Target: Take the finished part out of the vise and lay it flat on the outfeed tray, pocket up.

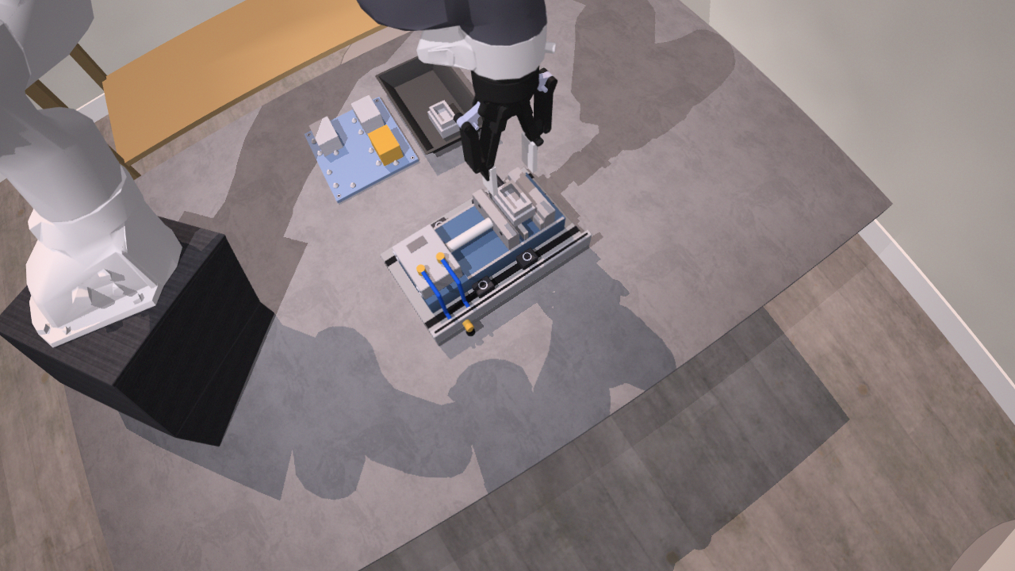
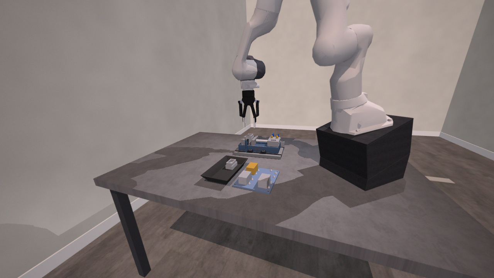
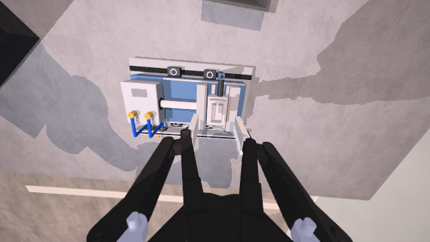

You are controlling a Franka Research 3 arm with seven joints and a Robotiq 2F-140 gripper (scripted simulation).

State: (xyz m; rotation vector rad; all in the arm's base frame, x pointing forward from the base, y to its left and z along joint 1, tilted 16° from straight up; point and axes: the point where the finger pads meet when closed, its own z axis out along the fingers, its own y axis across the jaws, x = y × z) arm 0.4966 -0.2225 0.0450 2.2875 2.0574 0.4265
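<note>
Right now my hand is 60 mm past the vise and 160 mm above it. From my hand the other things lie so: orange block (70 mm behind, 290 mm to the left, 170 mm below); light blue fixture plate (110 mm behind, 340 mm to the left, 190 mm below).
</note>
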